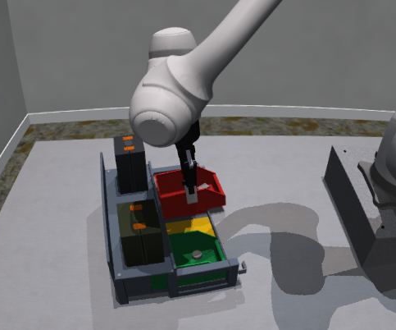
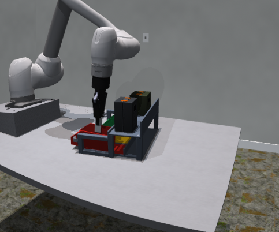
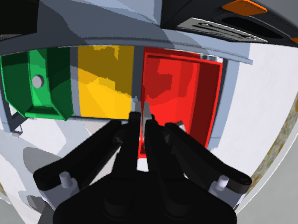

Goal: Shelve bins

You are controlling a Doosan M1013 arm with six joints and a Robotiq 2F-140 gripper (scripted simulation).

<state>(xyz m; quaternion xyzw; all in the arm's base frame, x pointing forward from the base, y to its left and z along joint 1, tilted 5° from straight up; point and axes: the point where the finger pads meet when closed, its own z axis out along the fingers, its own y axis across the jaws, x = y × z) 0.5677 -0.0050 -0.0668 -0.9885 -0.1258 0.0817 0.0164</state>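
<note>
The red bin lies 5 cm to the right of my hand and 4 cm below it. Also, from my hand: green bin (19 cm to the left, 5 cm below).
</note>
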